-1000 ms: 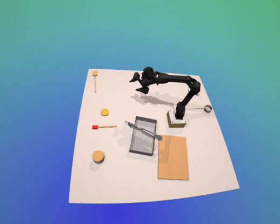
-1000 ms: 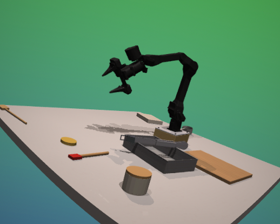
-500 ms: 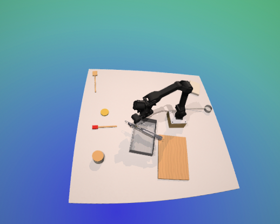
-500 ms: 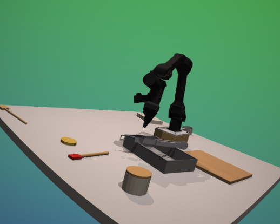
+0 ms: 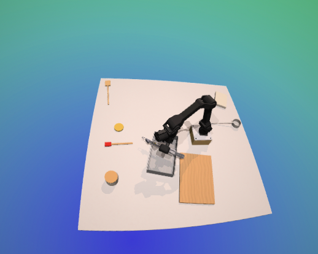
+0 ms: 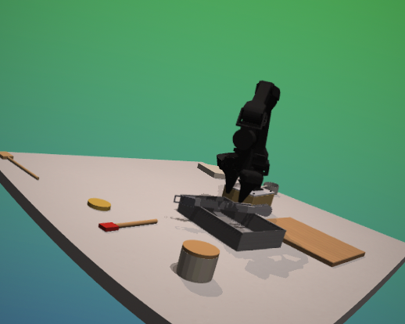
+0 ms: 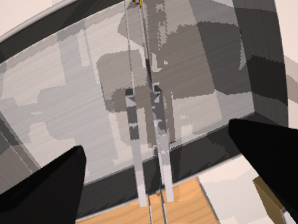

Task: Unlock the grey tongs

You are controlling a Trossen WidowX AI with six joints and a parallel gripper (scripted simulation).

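The roasting tin lies 70 mm below my gripper tip, 20 mm to the left of it and 10 mm ahead of it. Round my gripper tip: yellow lock piece 80 mm ahead, 30 mm to the right, 30 mm below; then red spatula 360 mm ahead, 90 mm below, 30 mm to the right; then wooden board 230 mm behind, 170 mm to the left, 90 mm below.
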